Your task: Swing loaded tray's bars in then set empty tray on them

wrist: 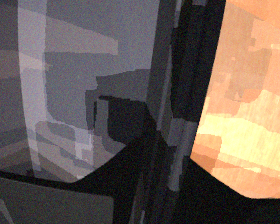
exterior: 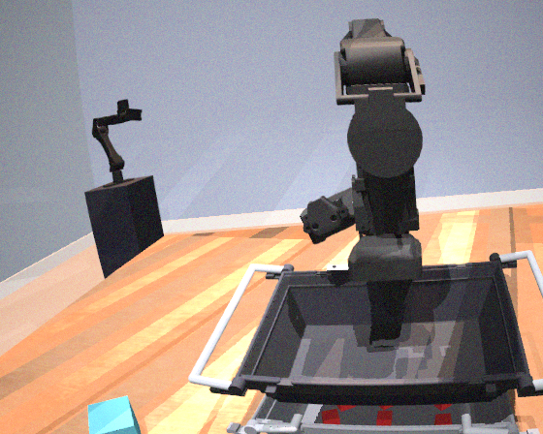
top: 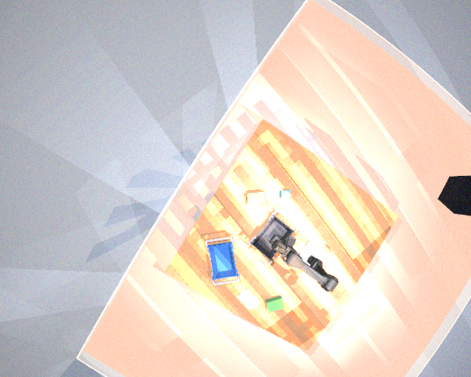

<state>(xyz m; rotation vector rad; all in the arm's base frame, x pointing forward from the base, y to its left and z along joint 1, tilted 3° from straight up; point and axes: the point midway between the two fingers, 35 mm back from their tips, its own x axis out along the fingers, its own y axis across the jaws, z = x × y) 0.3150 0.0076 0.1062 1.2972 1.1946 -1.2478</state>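
Right now the dark tray is 7 cm ahead of my gripper tip, 2 cm above it and 1 cm to the right of it. From my gripper tip the other things lie so: cyan cube 29 cm to the right, 13 cm ahead, 8 cm below; then tan block 29 cm ahead, 16 cm to the right, 7 cm below; then green block 41 cm to the left, 28 cm behind, 8 cm below.
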